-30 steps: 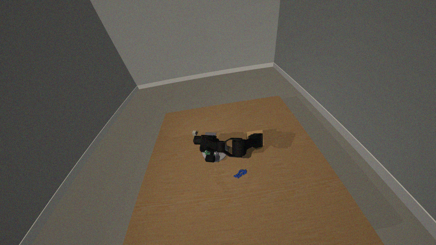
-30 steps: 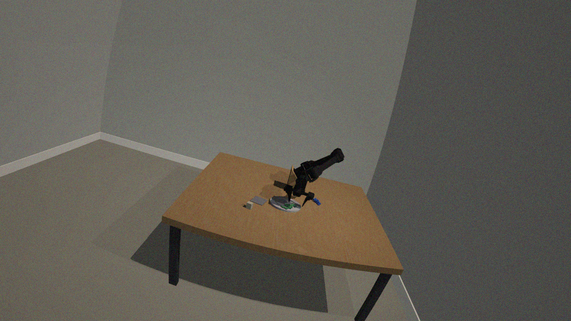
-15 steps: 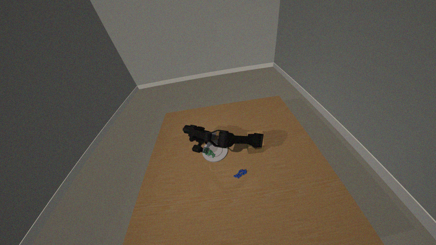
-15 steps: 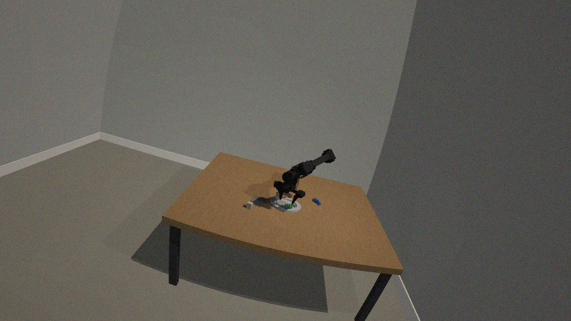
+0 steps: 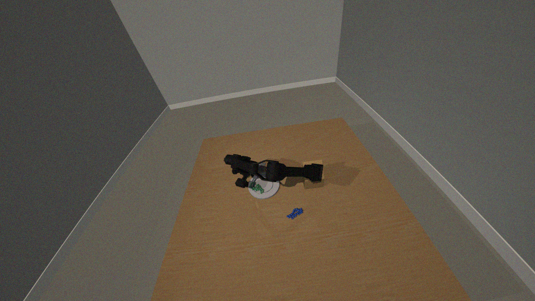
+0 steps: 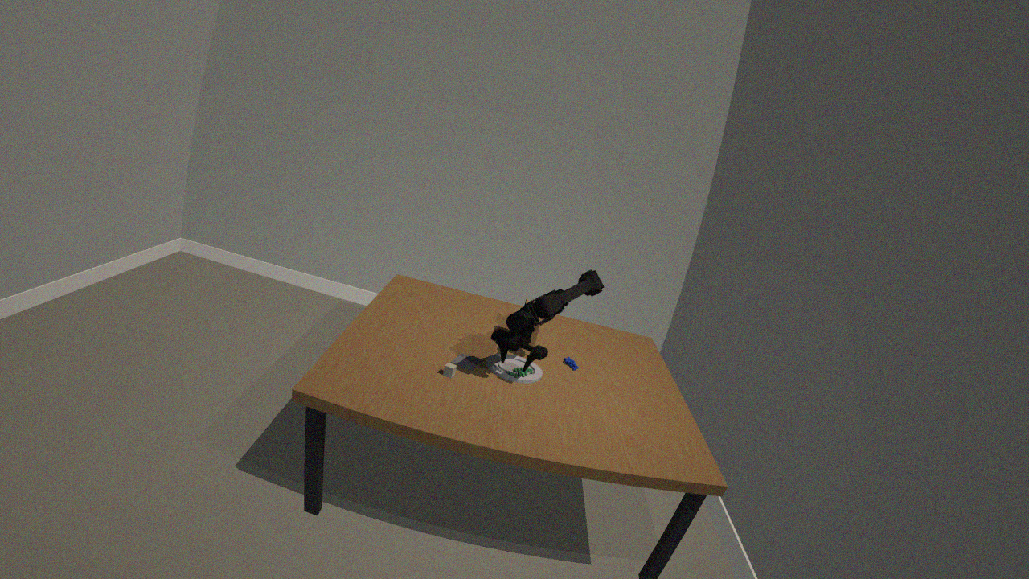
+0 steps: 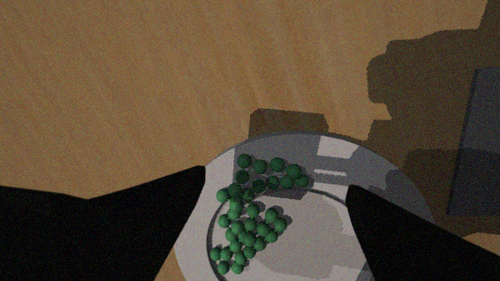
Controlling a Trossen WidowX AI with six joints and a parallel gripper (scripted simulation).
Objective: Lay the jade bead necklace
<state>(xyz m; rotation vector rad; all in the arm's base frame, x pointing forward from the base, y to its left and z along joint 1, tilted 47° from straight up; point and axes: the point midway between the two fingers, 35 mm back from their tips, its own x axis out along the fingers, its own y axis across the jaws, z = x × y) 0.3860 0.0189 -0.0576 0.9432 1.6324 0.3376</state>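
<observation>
The round bead board is 8 cm behind my gripper tip, 1 cm to the left of it and 3 cm below it. Also, from my gripper tip: pale block: 10 cm ahead, 19 cm to the right, 3 cm below; then flat grey plate: 4 cm behind, 16 cm to the right, 4 cm below.
</observation>
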